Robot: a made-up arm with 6 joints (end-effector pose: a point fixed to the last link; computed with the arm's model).
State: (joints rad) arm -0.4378 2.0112 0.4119 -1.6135 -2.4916 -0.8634
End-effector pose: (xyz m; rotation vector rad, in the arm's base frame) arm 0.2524 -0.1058 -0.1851 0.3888 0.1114 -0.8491
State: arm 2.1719 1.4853 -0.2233 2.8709 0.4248 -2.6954
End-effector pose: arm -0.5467 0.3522 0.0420 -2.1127 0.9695 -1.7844
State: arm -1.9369 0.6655 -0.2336 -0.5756 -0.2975 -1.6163
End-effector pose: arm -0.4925 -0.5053 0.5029 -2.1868 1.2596 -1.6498
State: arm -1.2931 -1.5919 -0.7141 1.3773 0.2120 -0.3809
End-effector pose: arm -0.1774 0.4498 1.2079 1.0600 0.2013 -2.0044
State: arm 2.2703 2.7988 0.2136 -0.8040 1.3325 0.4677
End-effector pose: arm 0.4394 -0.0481 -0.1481 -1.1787 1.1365 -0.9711
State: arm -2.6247 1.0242 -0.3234 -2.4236 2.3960 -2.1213
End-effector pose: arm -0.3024 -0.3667 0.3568 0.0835 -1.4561 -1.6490
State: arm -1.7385 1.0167 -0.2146 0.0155 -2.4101 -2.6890
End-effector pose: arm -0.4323 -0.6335 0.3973 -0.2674 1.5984 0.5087
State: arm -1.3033 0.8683 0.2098 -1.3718 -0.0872 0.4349
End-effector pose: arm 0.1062 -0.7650 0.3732 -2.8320 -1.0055 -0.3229
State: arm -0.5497 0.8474 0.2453 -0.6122 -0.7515 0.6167
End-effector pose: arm 0.5912 -0.6773 0.4943 -0.9543 -2.5538 0.5076
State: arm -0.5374 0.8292 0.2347 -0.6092 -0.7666 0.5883
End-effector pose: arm 0.5962 -0.6682 0.5059 -0.9488 -2.5445 0.4868
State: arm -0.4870 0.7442 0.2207 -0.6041 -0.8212 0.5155
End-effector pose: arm 0.6247 -0.6348 0.5707 -0.9242 -2.5658 0.4469
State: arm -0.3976 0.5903 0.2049 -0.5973 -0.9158 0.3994
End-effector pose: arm 0.6614 -0.5687 0.6888 -0.8708 -2.6168 0.3898
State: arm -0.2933 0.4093 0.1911 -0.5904 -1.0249 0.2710
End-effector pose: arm 0.6760 -0.4841 0.8230 -0.7940 -2.6776 0.3320
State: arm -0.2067 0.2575 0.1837 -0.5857 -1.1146 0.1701
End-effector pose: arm 0.6638 -0.4129 0.9293 -0.7200 -2.7301 0.2903
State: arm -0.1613 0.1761 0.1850 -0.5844 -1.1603 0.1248
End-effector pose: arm 0.6488 -0.3769 0.9851 -0.6763 -2.7681 0.2730
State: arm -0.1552 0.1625 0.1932 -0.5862 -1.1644 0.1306
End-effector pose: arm 0.6465 -0.3719 0.9979 -0.6663 -2.7934 0.2758
